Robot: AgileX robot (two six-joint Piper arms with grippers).
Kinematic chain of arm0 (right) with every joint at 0, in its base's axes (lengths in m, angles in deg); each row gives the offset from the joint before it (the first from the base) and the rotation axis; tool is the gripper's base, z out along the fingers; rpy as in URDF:
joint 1: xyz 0 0 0.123 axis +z
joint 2: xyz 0 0 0 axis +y
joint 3: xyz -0.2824 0 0.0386 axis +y
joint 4: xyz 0.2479 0 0.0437 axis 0.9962 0 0.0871
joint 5: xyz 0 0 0 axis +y
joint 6: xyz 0.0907 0 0.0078 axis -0.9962 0 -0.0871
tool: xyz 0 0 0 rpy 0 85 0
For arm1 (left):
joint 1: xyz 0 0 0.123 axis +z
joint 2: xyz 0 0 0 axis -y
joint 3: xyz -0.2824 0 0.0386 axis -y
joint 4: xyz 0.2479 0 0.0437 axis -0.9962 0 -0.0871
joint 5: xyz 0 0 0 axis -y
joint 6: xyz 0.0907 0 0.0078 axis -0.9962 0 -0.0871
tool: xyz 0 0 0 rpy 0 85 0
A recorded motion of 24 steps. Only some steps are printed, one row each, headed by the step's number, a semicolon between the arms.
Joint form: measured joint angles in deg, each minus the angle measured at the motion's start. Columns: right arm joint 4, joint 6, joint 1, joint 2, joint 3, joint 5; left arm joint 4, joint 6, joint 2, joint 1, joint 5, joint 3.
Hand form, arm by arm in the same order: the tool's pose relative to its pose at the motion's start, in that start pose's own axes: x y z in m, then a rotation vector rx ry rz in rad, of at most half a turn. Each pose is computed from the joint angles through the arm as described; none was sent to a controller.
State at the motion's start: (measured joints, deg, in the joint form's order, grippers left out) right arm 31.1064 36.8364 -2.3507 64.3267 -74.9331 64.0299; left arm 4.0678 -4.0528 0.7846 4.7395 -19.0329 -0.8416
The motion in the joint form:
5: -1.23 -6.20 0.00 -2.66 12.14 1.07; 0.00 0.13 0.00 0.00 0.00 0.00
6: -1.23 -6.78 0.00 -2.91 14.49 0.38; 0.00 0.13 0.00 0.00 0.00 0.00
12: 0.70 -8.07 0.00 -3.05 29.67 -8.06; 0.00 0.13 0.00 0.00 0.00 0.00
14: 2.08 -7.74 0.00 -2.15 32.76 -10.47; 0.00 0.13 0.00 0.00 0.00 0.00
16: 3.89 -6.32 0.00 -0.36 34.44 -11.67; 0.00 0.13 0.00 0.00 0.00 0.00
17: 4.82 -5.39 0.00 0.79 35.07 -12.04; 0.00 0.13 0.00 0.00 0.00 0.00
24: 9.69 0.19 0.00 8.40 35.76 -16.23; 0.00 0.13 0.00 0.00 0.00 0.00
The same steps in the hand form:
5: 0.0498 0.0042 0.0256 -0.0435 0.1650 0.1746; 0.0000 0.0000 0.0000 0.0000 0.0000 -0.0023
6: 0.0588 0.0043 0.0315 -0.0464 0.1863 0.2010; 0.0000 0.0000 0.0000 0.0000 0.0000 -0.0023
12: 0.1170 0.0038 0.0715 -0.0462 0.2762 0.3551; 0.0000 0.0000 0.0000 0.0000 0.0000 -0.0023
14: 0.1295 0.0033 0.0821 -0.0500 0.2916 0.3942; 0.0000 0.0000 0.0000 0.0000 0.0000 -0.0023
16: 0.1372 0.0022 0.0923 -0.0697 0.3114 0.4177; 0.0000 0.0000 0.0000 0.0000 0.0000 -0.0023
17: 0.1407 0.0014 0.0977 -0.0827 0.3245 0.4270; 0.0000 0.0000 0.0000 0.0000 0.0000 -0.0023
24: 0.1488 -0.0101 0.1283 -0.1129 0.3489 0.4566; 0.0000 0.0000 0.0000 0.0000 0.0000 -0.0023

